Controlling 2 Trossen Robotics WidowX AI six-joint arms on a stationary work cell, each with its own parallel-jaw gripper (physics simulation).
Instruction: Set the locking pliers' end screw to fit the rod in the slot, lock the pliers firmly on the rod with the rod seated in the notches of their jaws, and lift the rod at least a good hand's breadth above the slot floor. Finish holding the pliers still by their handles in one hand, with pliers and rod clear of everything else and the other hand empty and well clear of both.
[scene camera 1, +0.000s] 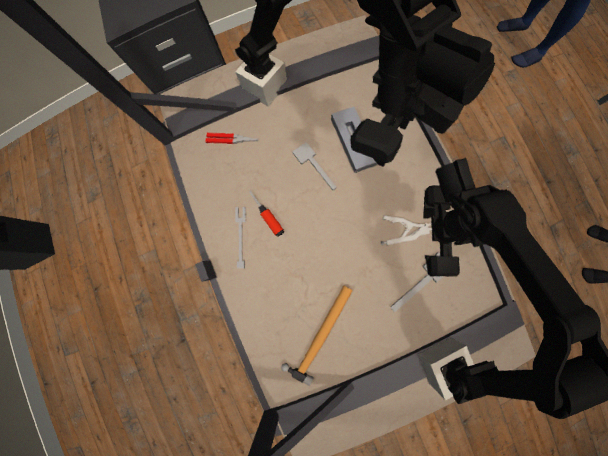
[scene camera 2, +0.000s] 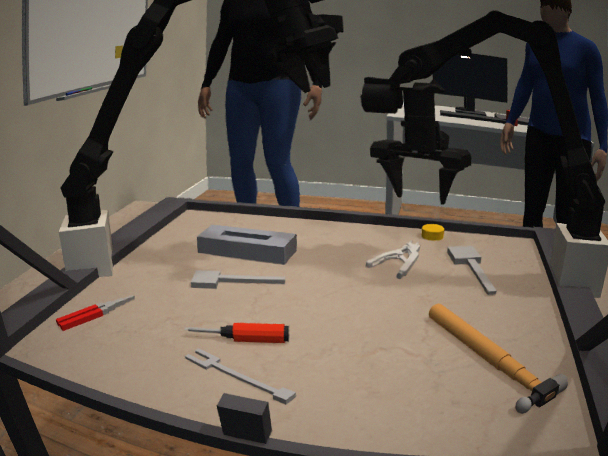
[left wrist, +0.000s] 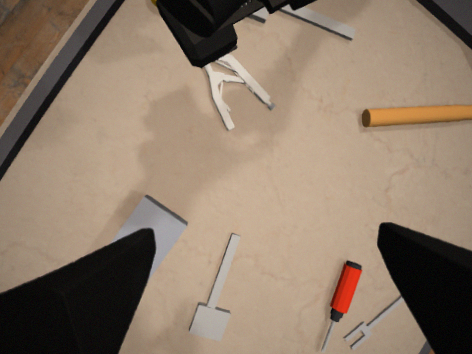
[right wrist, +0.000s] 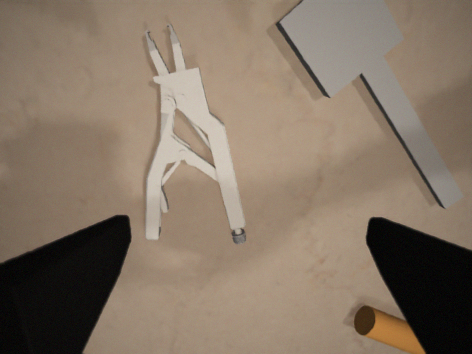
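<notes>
White locking pliers lie flat on the table, handles spread; the end screw is at the tip of one handle. In the right wrist view the jaws point up, apart and empty. The grey slotted block stands towards the back of the table; I cannot make out the rod in its slot. My right gripper is open and empty, above the pliers' area. My left gripper is open and empty, high above the table near the block.
A yellow disc lies behind the pliers. Grey flat-headed tools, a hammer, a screwdriver, a forked tool and red-handled pliers lie around. A dark frame edges the table.
</notes>
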